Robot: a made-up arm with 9 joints. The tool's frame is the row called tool.
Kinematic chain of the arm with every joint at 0, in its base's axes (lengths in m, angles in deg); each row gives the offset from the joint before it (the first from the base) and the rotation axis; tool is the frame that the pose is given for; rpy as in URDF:
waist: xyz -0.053 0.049 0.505 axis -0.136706 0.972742 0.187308
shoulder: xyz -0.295 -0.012 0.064 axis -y
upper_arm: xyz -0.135 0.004 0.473 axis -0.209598 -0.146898 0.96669
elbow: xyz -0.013 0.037 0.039 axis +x
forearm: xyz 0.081 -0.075 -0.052 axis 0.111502 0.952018 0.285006
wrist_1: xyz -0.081 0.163 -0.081 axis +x
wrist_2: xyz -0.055 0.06 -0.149 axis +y
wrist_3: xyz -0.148 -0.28 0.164 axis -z
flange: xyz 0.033 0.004 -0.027 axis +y
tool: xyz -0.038 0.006 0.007 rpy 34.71 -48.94 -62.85
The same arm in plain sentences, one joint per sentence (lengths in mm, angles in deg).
The arm has nine revolute joints in a row. What follows holds with every joint at zero, and every direction is one of the base frame's. Joint 1 lies 53 mm along -x and 49 mm along +y and 505 mm along +z from the base frame's origin and rotates about the direction (-0.136706, 0.972742, 0.187308). Joint 2 lies 295 mm along -x and 12 mm along -y and 64 mm along +z from joint 1 and rotates about -y. Joint 3 lies 135 mm along -x and 4 mm along +y and 473 mm along +z from joint 2 and rotates about the direction (-0.209598, -0.146898, 0.96669). Joint 4 lies 13 mm along -x and 37 mm along +y and 39 mm along +z from joint 3 and rotates about +x. Joint 5 lies 81 mm along +x and 75 mm along -y and 52 mm along -z from joint 4 and rotates about the direction (0.111502, 0.952018, 0.285006). Joint 6 lies 81 mm along -x and 163 mm along +y and 81 mm along -z from joint 5 and rotates about +x. Joint 7 lies 55 mm along -x and 60 mm along +y and 149 mm along -z from joint 6 and rotates about +y. Joint 8 lies 148 mm along -x and 280 mm along -y and 164 mm along +z from joint 7 and rotates about -z. Joint 9 lies 33 mm along +x and 4 mm along +y and 27 mm along -z from joint 8 and rotates about +y. The tool frame, which is the frame that the pose is given for, lies 38 mm along -x and 6 mm along +y and 7 mm along +z from joint 9; its axes are the base frame's turned by roll 34.71, pitch -48.94 and yaw -62.85 deg (as in URDF: about the fixed x, then y, then z).
